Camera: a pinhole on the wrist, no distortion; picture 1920 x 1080 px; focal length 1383.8 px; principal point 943.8 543.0 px. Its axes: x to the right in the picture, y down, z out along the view. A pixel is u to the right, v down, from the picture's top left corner.
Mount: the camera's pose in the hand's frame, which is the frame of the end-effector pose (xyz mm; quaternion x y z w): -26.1 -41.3 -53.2 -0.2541 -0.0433 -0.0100 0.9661
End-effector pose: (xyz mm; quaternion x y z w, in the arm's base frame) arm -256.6 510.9 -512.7 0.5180 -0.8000 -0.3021 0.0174
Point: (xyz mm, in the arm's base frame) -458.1 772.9 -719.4
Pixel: 930.2 386.4
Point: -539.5 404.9 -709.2
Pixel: outside the picture
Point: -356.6 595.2 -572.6
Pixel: 1173.2 652.3
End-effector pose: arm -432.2 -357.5 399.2 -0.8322 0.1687 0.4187 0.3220
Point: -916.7 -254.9 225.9
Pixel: 756.4 589.8
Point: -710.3 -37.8 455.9
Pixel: outside the picture
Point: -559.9 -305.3 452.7
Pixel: 223.9 299.6
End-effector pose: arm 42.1 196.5 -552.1 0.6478 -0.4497 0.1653 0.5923
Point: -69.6 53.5 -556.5
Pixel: 1156.3 478.3
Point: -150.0 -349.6 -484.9
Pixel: 1498.3 229.4
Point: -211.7 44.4 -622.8
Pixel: 632.1 578.9
